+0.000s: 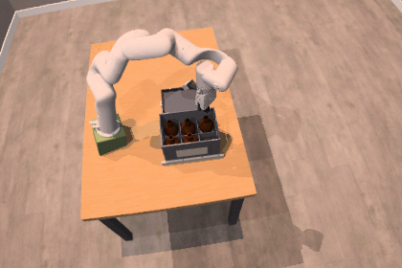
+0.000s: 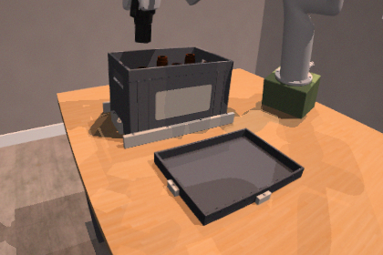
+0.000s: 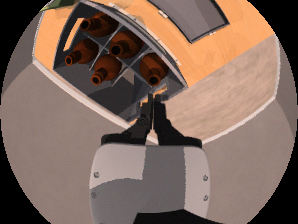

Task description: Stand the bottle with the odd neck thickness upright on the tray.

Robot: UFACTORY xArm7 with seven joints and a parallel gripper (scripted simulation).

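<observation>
The crate lies 16 cm below my hand, 9 cm behind it and 4 cm to the right of it. From my hand the other things lie so: dark tray (23 cm to the left, 23 cm below, 9 cm behind); then glass bottle (16 cm below).
</observation>
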